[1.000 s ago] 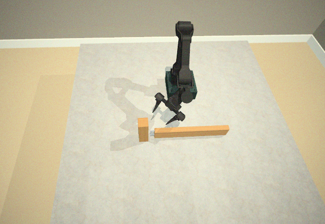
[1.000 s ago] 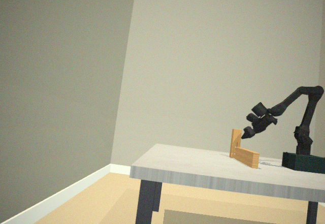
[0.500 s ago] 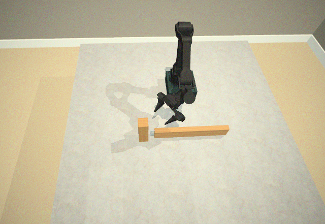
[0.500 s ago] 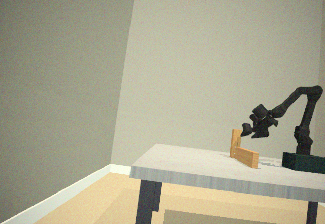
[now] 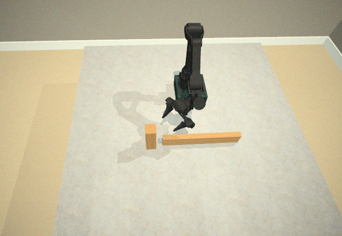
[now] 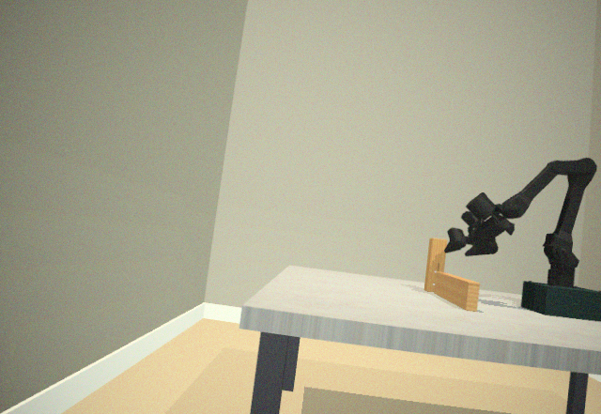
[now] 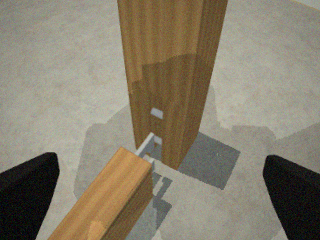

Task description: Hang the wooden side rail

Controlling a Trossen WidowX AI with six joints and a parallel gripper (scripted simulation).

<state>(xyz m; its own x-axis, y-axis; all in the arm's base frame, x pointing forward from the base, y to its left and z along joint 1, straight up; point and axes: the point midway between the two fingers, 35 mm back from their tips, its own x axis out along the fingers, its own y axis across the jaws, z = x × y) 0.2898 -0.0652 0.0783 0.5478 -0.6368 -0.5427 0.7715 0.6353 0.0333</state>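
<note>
Now: the headboard post 50 mm ahead of my gripper tip, 80 mm to the right of it and 60 mm below it.
</note>
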